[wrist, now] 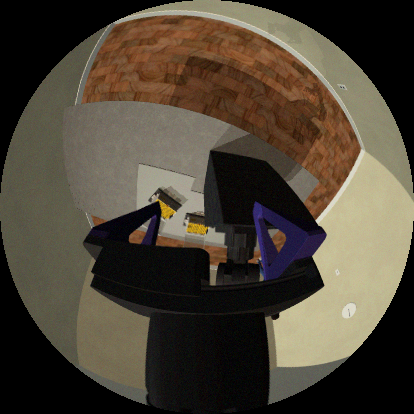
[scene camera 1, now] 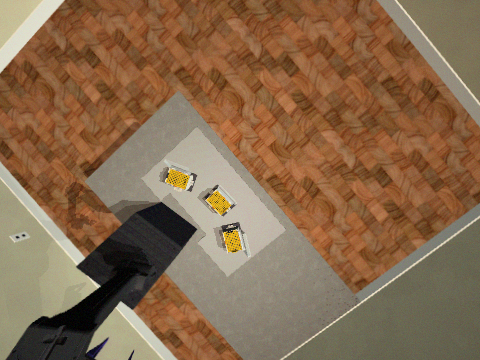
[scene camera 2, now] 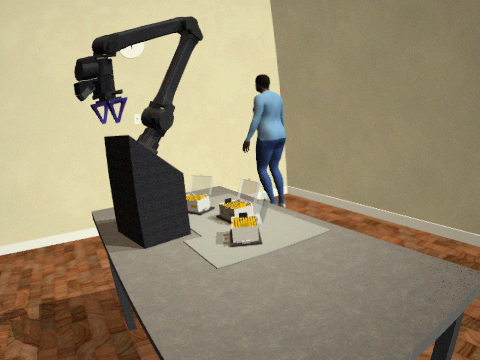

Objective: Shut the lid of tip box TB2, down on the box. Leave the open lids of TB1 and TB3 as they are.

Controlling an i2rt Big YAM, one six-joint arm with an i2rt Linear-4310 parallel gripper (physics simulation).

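Pixels of known places: gripper, fingertip midpoint: (wrist: pixel 206 206) (scene camera 1: pixel 120 344) (scene camera 2: pixel 110 123); arm's base, link origin: (wrist: pixel 241 227) (scene camera 1: pixel 140 268) (scene camera 2: pixel 143 151).
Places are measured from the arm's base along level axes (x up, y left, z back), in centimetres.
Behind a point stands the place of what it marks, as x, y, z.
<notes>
Three tip boxes with yellow tips stand apart with clear lids raised: one nearest scene camera 2 (scene camera 1: pixel 232 241) {-27.0, -18.4, -29.4} (scene camera 2: pixel 245 235) {-29.5, -23.9, -27.6} (wrist: pixel 166 209) {-26.8, -16.1, -28.6}, a middle one (scene camera 1: pixel 219 201) {-26.9, 4.2, -35.3} (scene camera 2: pixel 236 210) (wrist: pixel 197 228) {-26.9, 4.1, -34.6}, and a far one (scene camera 1: pixel 178 178) (scene camera 2: pixel 200 204). In scene camera 2 their lids stand upright or lean back: near lid (scene camera 2: pixel 262 210) {-21.4, -25.9, -33.4}, middle lid (scene camera 2: pixel 249 188) {-21.5, 5.8, -42.0}, far lid (scene camera 2: pixel 202 184) {-22.2, 30.5, -28.6}. No labels are readable, so I cannot tell which is TB2. My gripper (scene camera 2: pixel 111 122) {12.1, -17.0, 11.1} (wrist: pixel 206 206) {12.1, -17.0, 11.1} is open and empty, fingers down, high up and well away from the boxes.
The boxes stand on a light mat (scene camera 1: pixel 270 227) {-32.6, -24.5, -50.8} (scene camera 2: pixel 215 257) {-32.6, -29.5, -15.1} on the grey table (scene camera 1: pixel 300 290) {-32.9, -66.2, -46.0} (scene camera 2: pixel 300 300) {-32.9, -65.2, -25.0}. A tall black block (scene camera 1: pixel 165 225) {-15.7, 9.0, -9.0} (scene camera 2: pixel 150 200) {-16.2, -8.7, 0.4} (wrist: pixel 250 190) {-4.1, -2.6, 8.5} with a sloping top stands beside the mat, below the arm. A person (scene camera 2: pixel 270 120) stands beyond the table.
</notes>
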